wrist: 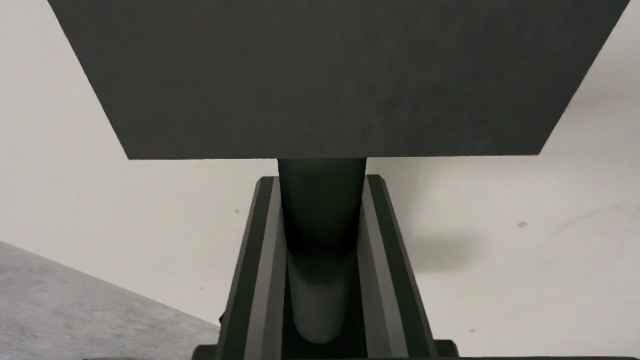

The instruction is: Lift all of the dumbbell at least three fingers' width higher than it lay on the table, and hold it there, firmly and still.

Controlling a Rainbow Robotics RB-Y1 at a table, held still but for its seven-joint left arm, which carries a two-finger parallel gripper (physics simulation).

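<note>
The dark grey dumbbell (327, 80) fills the top middle of the wrist view with the flat side of its near head. Its round handle (320, 295) runs from that head down between the fingers. My gripper (322, 182) is shut on the handle, with one finger against each side of it, just below the near head. The other head is mostly hidden behind the handle and fingers. How high the dumbbell stands over the table cannot be told from this view.
The pale table top (165, 215) lies beneath, with small brown specks and a soft shadow right of the fingers. Its edge slants across the lower left, with grey floor (75, 305) beyond it.
</note>
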